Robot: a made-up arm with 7 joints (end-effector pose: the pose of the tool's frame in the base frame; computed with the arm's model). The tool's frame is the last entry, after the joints.
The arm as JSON. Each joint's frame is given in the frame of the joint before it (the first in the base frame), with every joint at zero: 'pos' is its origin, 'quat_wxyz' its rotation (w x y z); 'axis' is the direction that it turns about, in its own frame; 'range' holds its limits. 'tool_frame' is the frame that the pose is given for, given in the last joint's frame.
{
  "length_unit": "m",
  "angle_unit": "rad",
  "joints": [
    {
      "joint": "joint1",
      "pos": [
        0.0,
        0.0,
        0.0
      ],
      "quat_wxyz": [
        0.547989,
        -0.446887,
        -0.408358,
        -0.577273
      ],
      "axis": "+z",
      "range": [
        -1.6,
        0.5
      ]
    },
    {
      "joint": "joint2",
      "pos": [
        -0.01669,
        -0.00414,
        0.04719
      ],
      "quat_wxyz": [
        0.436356,
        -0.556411,
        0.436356,
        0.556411
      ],
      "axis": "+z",
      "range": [
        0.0,
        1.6
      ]
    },
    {
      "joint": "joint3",
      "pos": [
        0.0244,
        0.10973,
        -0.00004
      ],
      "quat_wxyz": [
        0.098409,
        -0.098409,
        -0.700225,
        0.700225
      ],
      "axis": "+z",
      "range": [
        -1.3,
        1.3
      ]
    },
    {
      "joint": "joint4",
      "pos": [
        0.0,
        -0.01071,
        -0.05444
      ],
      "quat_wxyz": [
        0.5,
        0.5,
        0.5,
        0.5
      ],
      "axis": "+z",
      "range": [
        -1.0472,
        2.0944
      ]
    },
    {
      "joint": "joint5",
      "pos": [
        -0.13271,
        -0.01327,
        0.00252
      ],
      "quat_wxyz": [
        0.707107,
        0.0,
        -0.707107,
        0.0
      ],
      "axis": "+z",
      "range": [
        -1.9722,
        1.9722
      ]
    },
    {
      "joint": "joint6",
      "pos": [
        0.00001,
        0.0,
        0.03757
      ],
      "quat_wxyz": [
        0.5,
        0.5,
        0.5,
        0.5
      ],
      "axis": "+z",
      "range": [
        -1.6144,
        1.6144
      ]
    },
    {
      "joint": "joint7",
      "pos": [
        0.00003,
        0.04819,
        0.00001
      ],
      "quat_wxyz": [
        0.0,
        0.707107,
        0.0,
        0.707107
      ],
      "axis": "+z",
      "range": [
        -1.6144,
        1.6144
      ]
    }
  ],
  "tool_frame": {
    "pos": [
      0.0,
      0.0,
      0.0
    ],
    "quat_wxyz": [
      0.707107,
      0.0,
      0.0,
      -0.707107
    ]
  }
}
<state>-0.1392 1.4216 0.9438 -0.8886 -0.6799 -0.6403 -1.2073</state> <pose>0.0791 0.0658 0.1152 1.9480 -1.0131 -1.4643</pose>
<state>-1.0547 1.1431 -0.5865 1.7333 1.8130 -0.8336 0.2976</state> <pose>0.1664 0.3603 -0.1188 2.0178 0.9715 -1.0913</pose>
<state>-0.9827 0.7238 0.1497 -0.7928 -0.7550 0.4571 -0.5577</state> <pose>0.1649 0.0432 0.1089 0.4717 -0.8903 -1.1214</pose>
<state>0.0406 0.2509 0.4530 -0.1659 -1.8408 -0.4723 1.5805</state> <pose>0.1473 0.2117 -0.1668 -1.7460 0.6076 1.8482</pose>
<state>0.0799 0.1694 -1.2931 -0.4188 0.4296 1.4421 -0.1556</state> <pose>0.0160 -0.0957 -0.1928 0.7998 1.1061 -1.0498</pose>
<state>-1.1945 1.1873 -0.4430 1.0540 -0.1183 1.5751 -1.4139</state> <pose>0.2376 0.3134 -0.0266 -0.6762 1.3175 0.0713</pose>
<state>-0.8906 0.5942 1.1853 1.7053 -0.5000 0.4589 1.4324</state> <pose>0.2321 0.1876 -0.2739 -0.5887 1.8053 1.6864</pose>
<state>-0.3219 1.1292 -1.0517 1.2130 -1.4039 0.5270 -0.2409</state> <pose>0.0599 0.3528 -0.2212 0.0493 1.5971 0.6349</pose>
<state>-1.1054 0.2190 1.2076 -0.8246 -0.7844 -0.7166 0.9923</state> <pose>0.0581 0.1867 0.0503 -1.6603 -2.2606 0.9255</pose>
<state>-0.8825 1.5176 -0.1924 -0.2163 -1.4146 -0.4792 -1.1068</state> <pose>0.2305 0.1256 0.1138 0.5575 -0.8368 -1.4922</pose>
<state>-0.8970 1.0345 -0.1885 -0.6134 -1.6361 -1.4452 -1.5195</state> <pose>0.1778 0.0879 0.0856 0.3794 -2.3938 -1.3843</pose>
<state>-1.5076 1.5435 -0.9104 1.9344 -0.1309 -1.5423 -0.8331</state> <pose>0.1144 0.3668 0.0684 1.5911 0.3216 -0.2915</pose>
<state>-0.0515 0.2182 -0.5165 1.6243 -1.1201 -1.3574 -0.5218</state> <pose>-0.0354 0.1655 -0.3332 0.1424 0.4143 0.0830</pose>
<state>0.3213 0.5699 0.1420 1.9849 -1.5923 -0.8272 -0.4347</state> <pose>-0.2433 0.2521 -0.1797 0.3810 0.7711 1.5922</pose>
